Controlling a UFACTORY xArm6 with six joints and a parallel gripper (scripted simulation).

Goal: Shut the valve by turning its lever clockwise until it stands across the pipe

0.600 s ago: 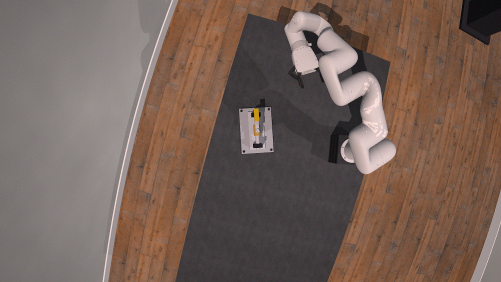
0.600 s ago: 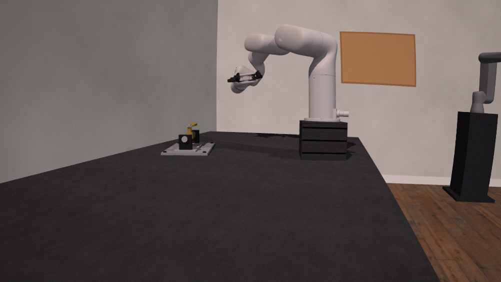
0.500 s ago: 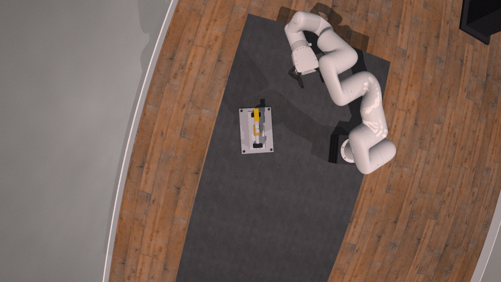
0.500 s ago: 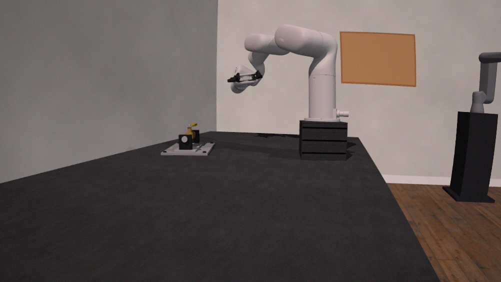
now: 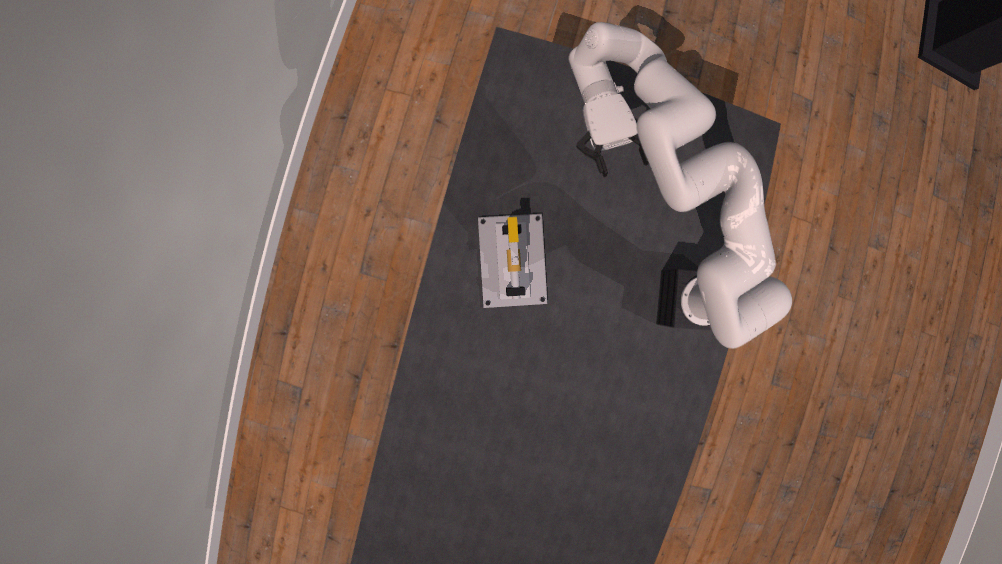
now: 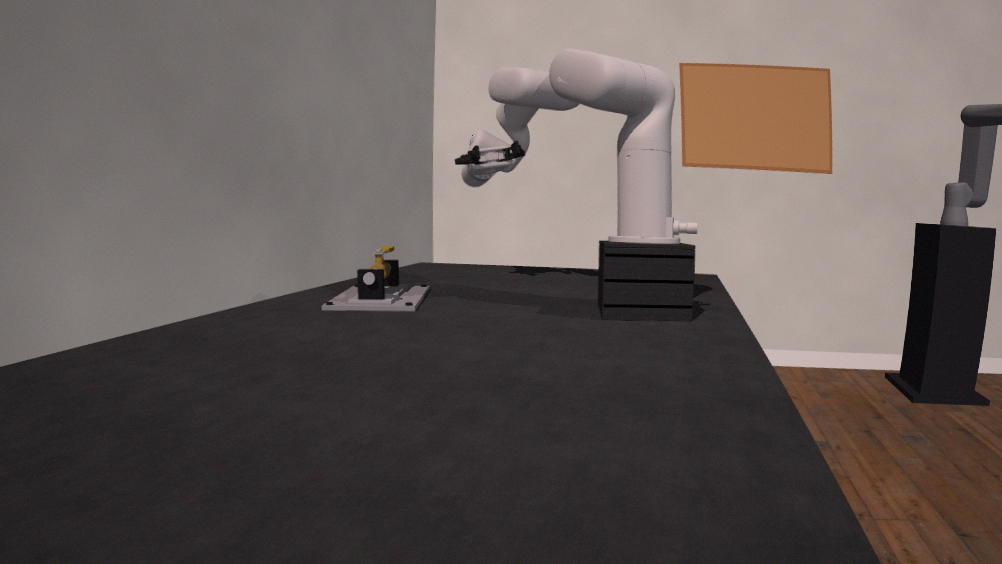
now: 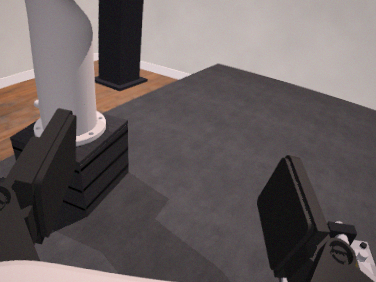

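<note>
The lever is 220 mm to the left of my hand, 210 mm below it and 160 mm ahead of it.
</note>
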